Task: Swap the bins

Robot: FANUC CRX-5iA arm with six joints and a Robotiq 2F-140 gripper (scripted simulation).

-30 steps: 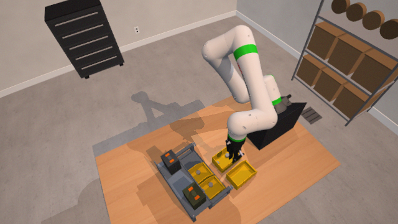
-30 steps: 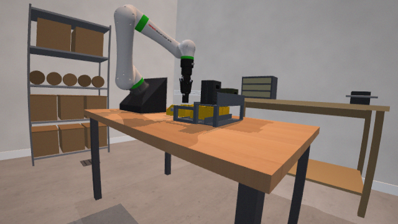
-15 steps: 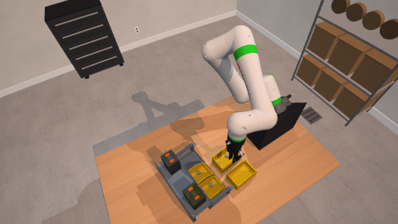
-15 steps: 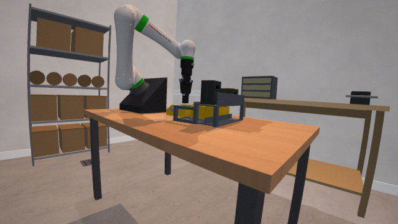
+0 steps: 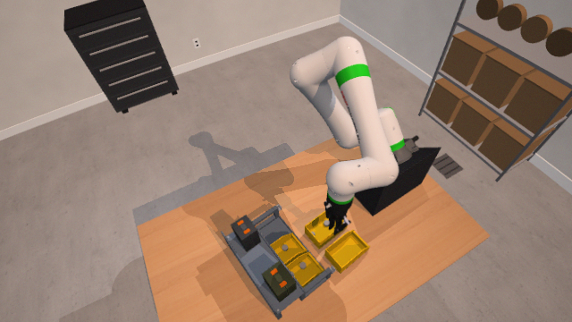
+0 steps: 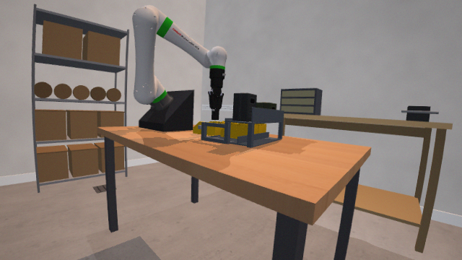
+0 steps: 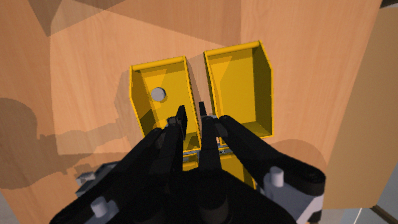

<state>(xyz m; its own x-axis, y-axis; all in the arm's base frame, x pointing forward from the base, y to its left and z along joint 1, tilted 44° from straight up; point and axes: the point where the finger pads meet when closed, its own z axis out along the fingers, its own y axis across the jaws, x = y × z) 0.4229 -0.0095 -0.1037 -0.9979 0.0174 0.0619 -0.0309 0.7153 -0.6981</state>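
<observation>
My gripper is now 110 mm above the grey round part, 70 mm to the left of it and 20 mm past it. The rest, counted from my hand: grey shelf 250 mm ahead, 60 mm to the right, 50 mm below.
</observation>
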